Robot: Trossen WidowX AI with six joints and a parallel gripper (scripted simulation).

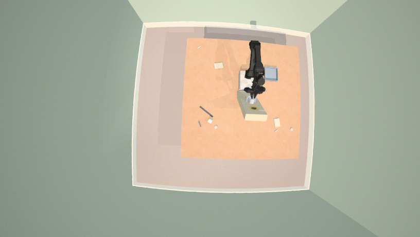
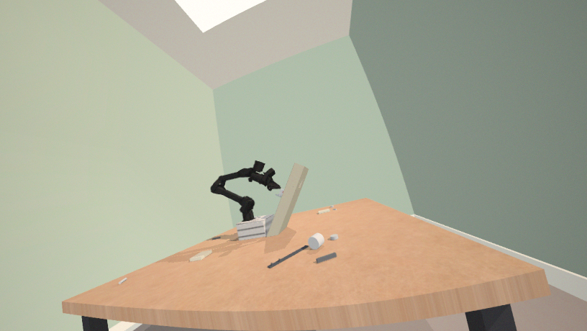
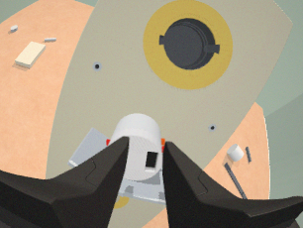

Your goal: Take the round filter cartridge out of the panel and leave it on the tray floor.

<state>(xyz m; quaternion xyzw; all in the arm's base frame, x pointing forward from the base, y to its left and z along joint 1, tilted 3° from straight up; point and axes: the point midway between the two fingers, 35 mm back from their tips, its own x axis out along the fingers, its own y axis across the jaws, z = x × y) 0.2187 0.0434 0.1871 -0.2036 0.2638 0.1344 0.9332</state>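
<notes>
Now: the round filter cartridge 4 cm below my gripper tip and 1 cm ahead of it. The rest, counted from my gripper tip: blue-grey tray (37 cm behind, 25 cm below, 22 cm to the left).
</notes>
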